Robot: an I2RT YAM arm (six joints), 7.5 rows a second.
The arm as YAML. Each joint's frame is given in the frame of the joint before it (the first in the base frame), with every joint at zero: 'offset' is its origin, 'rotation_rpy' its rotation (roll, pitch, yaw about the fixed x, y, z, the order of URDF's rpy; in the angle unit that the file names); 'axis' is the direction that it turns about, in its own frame. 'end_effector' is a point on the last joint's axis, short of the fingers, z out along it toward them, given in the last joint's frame.
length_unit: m
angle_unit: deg
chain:
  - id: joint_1
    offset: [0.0, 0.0, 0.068]
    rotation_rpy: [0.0, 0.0, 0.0]
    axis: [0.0, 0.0, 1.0]
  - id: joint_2
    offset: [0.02, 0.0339, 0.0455]
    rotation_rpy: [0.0, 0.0, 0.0]
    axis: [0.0, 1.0, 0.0]
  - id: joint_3
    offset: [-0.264, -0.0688, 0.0]
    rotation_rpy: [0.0, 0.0, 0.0]
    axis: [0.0, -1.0, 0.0]
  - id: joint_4
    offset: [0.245, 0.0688, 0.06]
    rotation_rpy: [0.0, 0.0, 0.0]
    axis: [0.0, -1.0, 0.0]
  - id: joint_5
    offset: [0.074, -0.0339, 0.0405]
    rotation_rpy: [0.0, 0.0, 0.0]
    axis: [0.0, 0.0, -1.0]
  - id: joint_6
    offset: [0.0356, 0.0, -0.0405]
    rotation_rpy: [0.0, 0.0, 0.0]
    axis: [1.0, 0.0, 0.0]
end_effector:
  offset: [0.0, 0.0, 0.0]
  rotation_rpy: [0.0, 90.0, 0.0]
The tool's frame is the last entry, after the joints.
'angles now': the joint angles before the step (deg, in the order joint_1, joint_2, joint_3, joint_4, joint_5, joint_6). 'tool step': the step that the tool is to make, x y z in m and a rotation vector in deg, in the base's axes. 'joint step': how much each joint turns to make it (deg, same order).
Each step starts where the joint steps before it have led.
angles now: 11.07 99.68 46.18 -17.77 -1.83 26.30
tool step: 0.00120 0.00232 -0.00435 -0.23 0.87 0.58
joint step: 0.40 1.24 0.41 -0.08 0.00 -0.19
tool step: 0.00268 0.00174 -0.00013 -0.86 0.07 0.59
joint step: 0.31 0.65 0.83 -0.44 0.70 -0.52
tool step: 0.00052 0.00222 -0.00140 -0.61 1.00 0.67
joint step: 0.43 0.69 0.65 -1.08 0.30 -0.34
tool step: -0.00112 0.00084 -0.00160 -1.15 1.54 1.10
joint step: 0.27 0.55 0.50 -1.72 0.54 -1.01
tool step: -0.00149 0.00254 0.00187 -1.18 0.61 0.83
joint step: 0.65 -0.23 0.38 -1.46 0.94 -0.42
